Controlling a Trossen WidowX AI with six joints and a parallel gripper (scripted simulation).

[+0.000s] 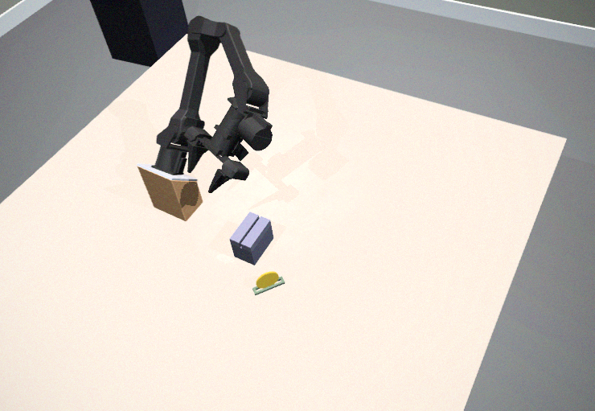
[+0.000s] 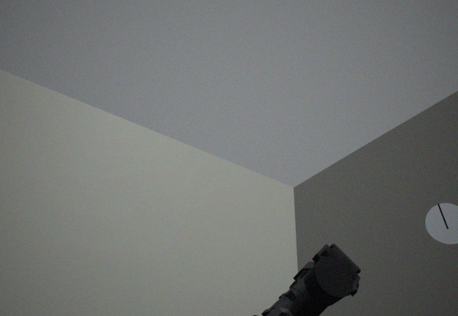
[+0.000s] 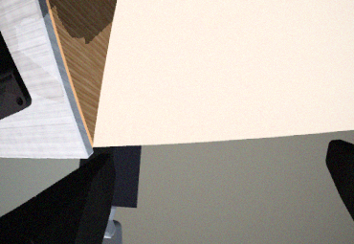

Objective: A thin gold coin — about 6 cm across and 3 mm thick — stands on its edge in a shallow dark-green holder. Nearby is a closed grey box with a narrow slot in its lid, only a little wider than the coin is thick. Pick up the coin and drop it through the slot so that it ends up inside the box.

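The gold coin is 210 mm ahead of my gripper tip, 140 mm below it and 110 mm to the right of it.
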